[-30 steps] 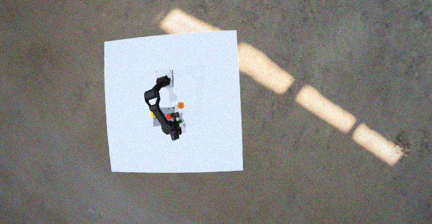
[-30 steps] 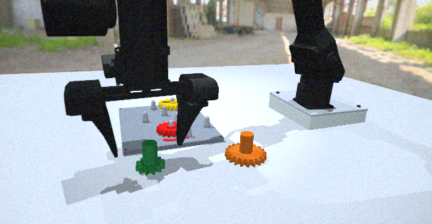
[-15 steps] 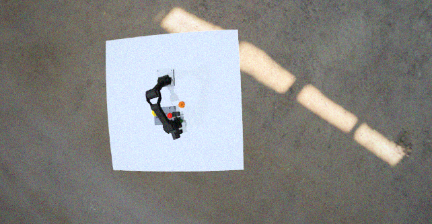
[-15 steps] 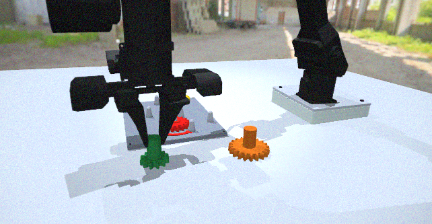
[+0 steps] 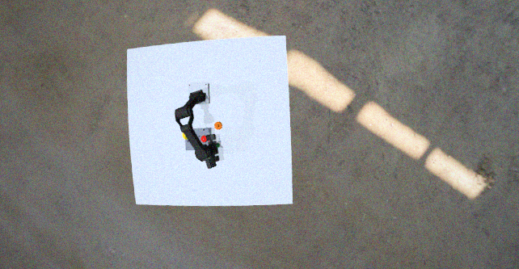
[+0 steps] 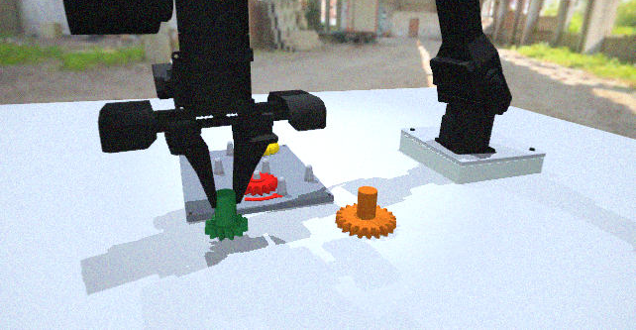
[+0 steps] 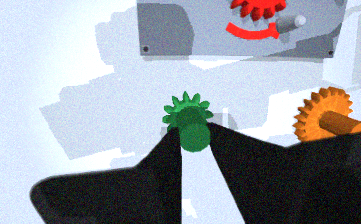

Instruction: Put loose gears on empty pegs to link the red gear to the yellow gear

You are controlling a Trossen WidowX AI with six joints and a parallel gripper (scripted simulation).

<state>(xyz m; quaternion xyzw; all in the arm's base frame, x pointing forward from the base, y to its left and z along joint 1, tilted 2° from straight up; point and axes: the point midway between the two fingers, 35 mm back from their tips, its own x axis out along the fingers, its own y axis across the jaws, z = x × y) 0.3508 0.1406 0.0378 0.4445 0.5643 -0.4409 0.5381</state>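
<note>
Right now my gripper tip is 11 cm to the left of the red gear, 4 cm past it and 2 cm above it. The rest, counted from my gripper tip: red arrow 7 cm to the right, 4 cm behind, 3 cm below; then large orange gear 15 cm behind, 2 cm below, 1 cm to the right; then small green gear 1 cm below.
</note>
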